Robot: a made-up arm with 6 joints. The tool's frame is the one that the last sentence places.
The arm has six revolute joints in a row. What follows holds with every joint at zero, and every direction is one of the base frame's.
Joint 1 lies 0.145 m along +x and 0.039 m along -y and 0.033 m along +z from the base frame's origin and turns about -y.
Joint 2 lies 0.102 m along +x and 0.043 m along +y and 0.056 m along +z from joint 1 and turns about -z.
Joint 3 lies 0.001 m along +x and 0.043 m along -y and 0.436 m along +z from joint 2 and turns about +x.
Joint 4 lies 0.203 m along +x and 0.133 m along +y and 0.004 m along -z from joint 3 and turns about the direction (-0.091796, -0.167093, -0.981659).
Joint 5 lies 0.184 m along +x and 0.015 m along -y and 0.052 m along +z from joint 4 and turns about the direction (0.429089, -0.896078, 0.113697).
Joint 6 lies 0.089 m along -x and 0.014 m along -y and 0.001 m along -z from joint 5 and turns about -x.
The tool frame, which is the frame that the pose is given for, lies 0.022 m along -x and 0.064 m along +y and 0.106 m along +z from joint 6; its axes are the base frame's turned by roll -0.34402, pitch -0.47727 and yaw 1.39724 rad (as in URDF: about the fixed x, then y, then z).
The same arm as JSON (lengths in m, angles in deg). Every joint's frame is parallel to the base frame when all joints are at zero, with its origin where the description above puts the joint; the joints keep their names.
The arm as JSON. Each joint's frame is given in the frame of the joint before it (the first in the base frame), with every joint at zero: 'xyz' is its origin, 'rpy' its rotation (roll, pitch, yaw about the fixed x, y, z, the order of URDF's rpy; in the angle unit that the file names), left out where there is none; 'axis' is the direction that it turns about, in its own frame. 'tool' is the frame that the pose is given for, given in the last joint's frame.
{"units": {"length": "m", "angle": "deg"}, "joints": [{"name": "joint 1", "type": "revolute", "origin": {"xyz": [0.145, -0.039, 0.033]}, "axis": [0.0, -1.0, 0.0]}, {"name": "joint 2", "type": "revolute", "origin": {"xyz": [0.102, 0.043, 0.056]}, "axis": [0.0, 0.0, -1.0]}, {"name": "joint 3", "type": "revolute", "origin": {"xyz": [0.001, -0.043, 0.436]}, "axis": [1.0, 0.0, 0.0]}, {"name": "joint 4", "type": "revolute", "origin": {"xyz": [0.203, 0.133, -0.004]}, "axis": [-0.091796, -0.167093, -0.981659]}, {"name": "joint 5", "type": "revolute", "origin": {"xyz": [0.184, -0.015, 0.052]}, "axis": [0.429089, -0.896078, 0.113697]}, {"name": "joint 6", "type": "revolute", "origin": {"xyz": [-0.089, -0.014, -0.001]}, "axis": [-1.0, 0.0, 0.0]}], "tool": {"origin": {"xyz": [-0.022, 0.064, 0.106], "rpy": [-19.71, -27.35, 80.06]}}}
